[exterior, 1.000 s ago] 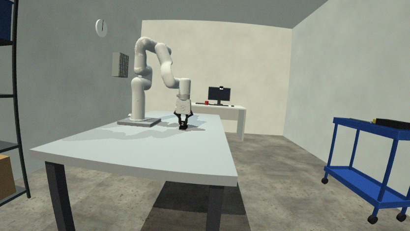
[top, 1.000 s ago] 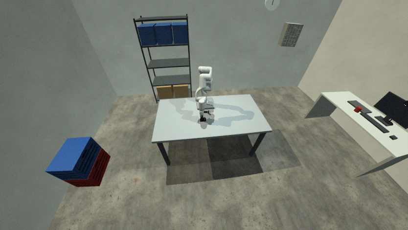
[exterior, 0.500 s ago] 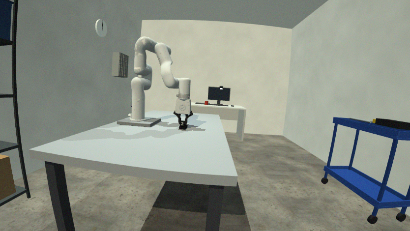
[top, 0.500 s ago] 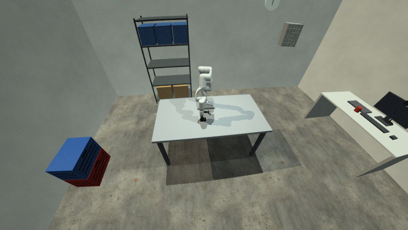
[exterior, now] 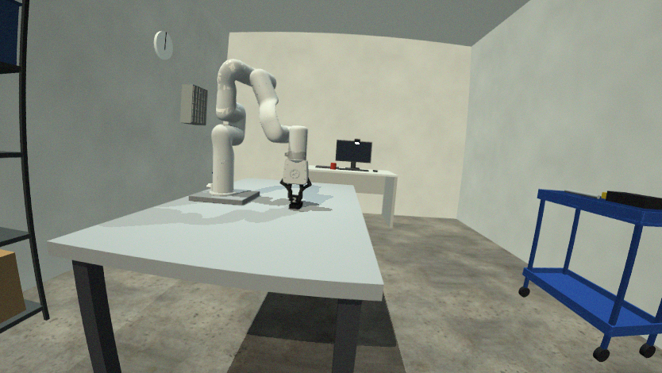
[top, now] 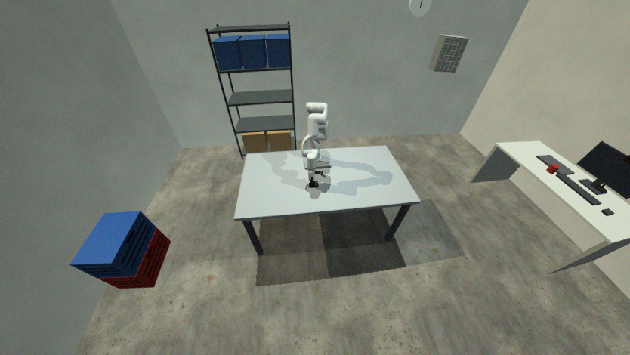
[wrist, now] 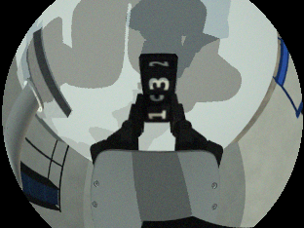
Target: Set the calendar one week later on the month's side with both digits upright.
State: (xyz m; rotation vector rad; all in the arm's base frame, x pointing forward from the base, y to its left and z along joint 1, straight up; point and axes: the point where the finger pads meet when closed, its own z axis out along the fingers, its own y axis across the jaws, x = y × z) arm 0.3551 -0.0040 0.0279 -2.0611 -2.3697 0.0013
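Right now the cube is 10 mm below my hand.
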